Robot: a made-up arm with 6 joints.
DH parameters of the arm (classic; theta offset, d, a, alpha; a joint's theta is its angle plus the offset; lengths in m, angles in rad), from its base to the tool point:
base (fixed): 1.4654 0 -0.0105 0
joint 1: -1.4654 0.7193 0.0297 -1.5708
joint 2: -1.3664 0 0.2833 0
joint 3: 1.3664 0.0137 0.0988 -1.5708
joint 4: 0 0.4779 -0.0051 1.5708
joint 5: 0 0.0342 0.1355 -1.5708
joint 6: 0.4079 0 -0.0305 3.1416
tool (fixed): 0.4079 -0.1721 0 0
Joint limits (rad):
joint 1: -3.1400..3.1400
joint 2: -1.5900..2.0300
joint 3: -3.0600..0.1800
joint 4: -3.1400..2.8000
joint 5: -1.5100..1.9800
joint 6: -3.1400..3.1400
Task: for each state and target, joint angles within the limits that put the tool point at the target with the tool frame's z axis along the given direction. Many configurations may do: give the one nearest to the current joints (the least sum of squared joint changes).
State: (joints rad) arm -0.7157 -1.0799 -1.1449 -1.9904 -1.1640 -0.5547
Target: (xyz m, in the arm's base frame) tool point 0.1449 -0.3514 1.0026 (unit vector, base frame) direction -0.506 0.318 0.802
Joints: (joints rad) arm -1.3482 -0.5189 -1.2810 -2.6918 -1.3402 -0.5232
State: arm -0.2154 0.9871 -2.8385 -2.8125 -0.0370 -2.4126
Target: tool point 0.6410 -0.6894 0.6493 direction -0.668 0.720 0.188
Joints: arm -0.8276 1.1880 -2.6690 -3.0950 -0.0994 -2.5121
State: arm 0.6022 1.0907 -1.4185 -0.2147 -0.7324 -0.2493
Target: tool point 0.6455 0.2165 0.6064 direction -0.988 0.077 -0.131
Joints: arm 0.3916 0.7709 -1.1684 0.4779 -1.3475 -0.2428
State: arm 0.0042 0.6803 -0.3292 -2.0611 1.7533 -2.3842
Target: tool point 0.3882 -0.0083 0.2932 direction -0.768 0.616 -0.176
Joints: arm 0.4853 0.7048 -0.5727 -1.9552 1.7988 -2.3879
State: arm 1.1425 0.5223 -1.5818 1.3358 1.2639 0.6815
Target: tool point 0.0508 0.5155 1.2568 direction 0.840 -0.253 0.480
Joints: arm 1.0226 -0.2591 -1.6815 1.1623 1.9609 0.5928
